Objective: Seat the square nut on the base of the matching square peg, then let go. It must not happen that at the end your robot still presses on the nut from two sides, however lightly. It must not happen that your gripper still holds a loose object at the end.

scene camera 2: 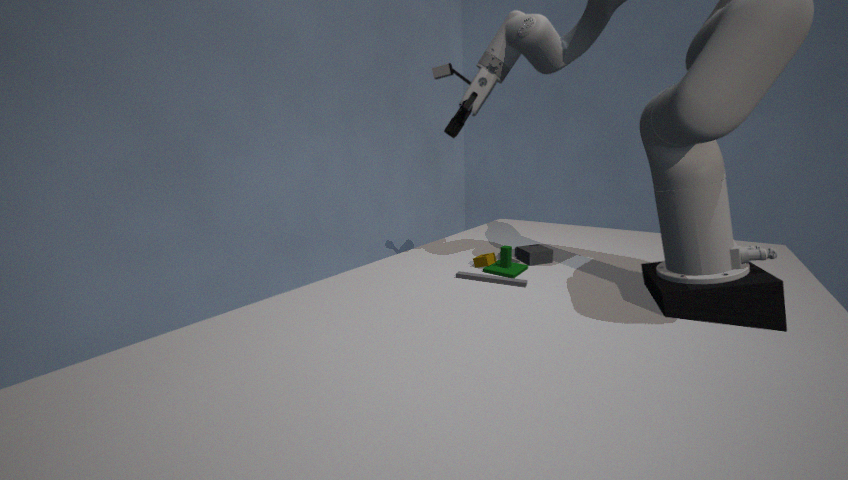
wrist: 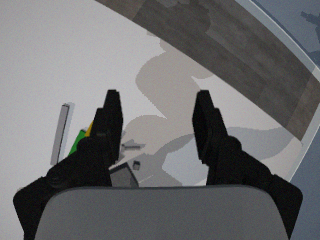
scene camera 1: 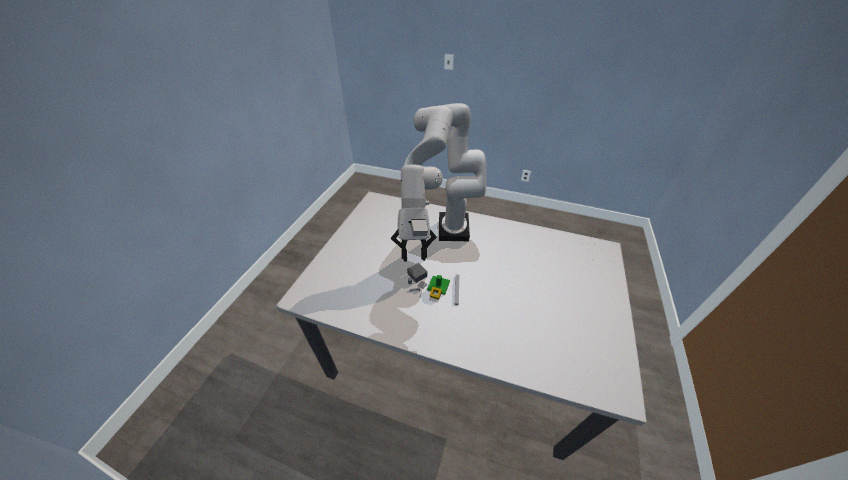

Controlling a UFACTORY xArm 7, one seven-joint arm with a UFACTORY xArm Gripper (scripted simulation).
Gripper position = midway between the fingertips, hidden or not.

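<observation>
Scene camera 1 shows the gripper [scene camera 1: 414, 260]. In scene camera 2 the gripper [scene camera 2: 450, 134] is visible too, and the wrist view also has the gripper [wrist: 158, 104].
</observation>
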